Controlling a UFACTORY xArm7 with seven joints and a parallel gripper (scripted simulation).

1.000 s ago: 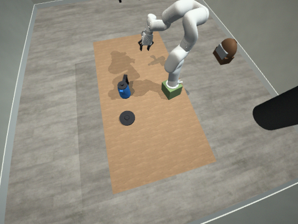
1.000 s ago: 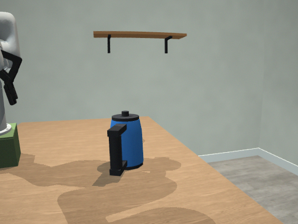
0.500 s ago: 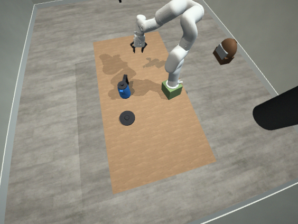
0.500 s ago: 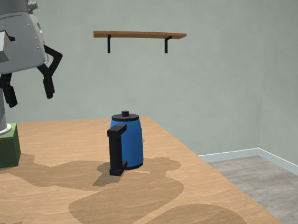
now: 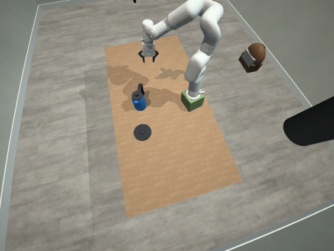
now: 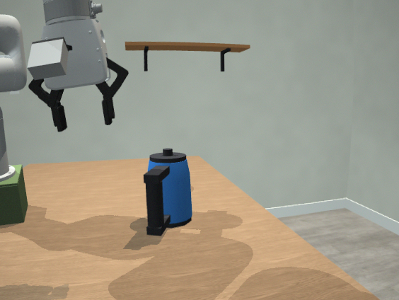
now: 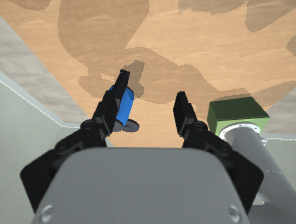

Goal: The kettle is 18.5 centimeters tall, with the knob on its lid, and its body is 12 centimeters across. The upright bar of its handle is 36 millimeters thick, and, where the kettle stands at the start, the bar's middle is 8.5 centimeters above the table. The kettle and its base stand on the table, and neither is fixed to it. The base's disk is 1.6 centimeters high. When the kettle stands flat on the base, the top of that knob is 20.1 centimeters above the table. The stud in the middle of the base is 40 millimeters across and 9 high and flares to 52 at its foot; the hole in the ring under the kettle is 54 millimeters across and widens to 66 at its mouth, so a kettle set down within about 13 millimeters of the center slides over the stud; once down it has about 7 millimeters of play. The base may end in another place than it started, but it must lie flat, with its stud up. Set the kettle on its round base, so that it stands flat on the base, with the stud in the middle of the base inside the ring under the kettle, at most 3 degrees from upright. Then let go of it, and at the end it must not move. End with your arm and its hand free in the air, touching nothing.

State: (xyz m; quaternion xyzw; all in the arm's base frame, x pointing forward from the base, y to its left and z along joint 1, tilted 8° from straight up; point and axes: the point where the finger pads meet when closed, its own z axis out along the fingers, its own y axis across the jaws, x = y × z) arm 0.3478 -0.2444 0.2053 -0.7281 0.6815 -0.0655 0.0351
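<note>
Now: hand 220 mm to the right of the blue kettle, 190 mm above it and 120 mm short of it. From my hand the other things lie so: round black base 530 mm to the left, 270 mm below, 120 mm ahead.
</note>
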